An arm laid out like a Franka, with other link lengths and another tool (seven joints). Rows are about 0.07 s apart.
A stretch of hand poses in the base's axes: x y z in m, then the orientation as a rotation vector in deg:
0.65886, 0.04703, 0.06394, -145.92, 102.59, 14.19
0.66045, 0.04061, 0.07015, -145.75, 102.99, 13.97
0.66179, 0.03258, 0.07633, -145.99, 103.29, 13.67
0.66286, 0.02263, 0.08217, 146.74, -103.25, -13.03
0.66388, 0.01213, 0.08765, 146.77, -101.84, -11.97
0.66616, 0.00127, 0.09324, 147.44, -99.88, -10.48
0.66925, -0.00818, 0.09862, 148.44, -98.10, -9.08
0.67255, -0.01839, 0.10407, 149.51, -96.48, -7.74
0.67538, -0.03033, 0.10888, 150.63, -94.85, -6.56
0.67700, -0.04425, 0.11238, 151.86, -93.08, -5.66
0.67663, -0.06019, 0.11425, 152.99, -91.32, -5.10
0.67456, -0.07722, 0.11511, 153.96, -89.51, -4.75
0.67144, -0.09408, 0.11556, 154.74, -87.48, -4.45
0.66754, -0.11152, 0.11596, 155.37, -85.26, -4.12
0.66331, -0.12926, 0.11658, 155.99, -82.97, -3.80
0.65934, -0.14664, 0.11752, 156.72, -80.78, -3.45
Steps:
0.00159, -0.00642, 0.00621, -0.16, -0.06, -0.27
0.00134, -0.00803, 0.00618, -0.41, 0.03, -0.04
0.00107, -0.00995, 0.00584, -0.84, 0.06, 0.35
0.00102, -0.01050, 0.00548, -1.02, -0.06, 0.81
0.00228, -0.01086, 0.00559, -0.99, -0.44, 1.33
0.00309, -0.00945, 0.00538, -0.62, -0.64, 1.33
0.00330, -0.01021, 0.00545, -0.45, -0.71, 1.26
0.00283, -0.01194, 0.00481, -0.34, -0.66, 1.28
0.00162, -0.01392, 0.00350, -0.19, -0.54, 1.39
-0.00037, -0.01594, 0.00187, -0.11, -0.33, 1.35
-0.00207, -0.01703, 0.00086, -0.15, -0.15, 1.32
-0.00312, -0.01686, 0.00045, -0.35, 0.01, 1.39
-0.00390, -0.01744, 0.00040, -0.52, 0.09, 1.47
-0.00423, -0.01774, 0.00062, -0.53, 0.10, 1.51
-0.00397, -0.01738, 0.00094, -0.39, 0.00, 1.49

